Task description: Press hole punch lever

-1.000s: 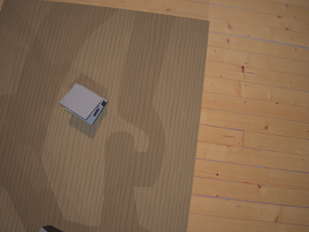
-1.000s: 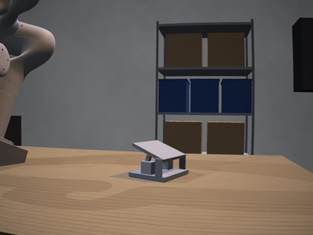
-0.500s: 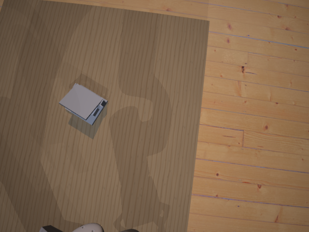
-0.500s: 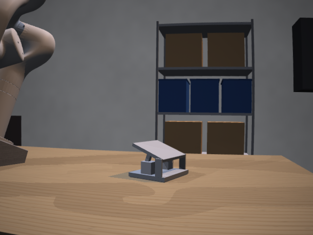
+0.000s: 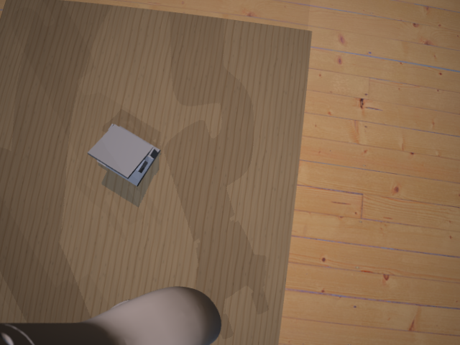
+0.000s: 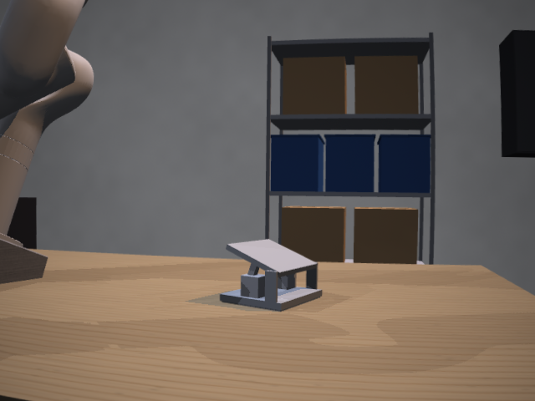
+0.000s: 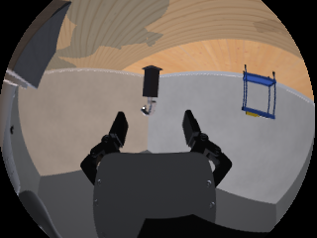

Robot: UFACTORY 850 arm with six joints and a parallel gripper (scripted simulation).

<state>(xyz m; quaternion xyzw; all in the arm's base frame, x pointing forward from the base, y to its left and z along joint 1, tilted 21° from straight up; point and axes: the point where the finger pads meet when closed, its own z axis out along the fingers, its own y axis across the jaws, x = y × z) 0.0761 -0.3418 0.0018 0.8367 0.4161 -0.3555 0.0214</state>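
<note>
My hand is 470 mm short of the flat lever, 320 mm to the right of it and 130 mm above it. From my hand the other things lie so: hole punch 480 mm ahead, 320 mm to the left, 150 mm below.
</note>
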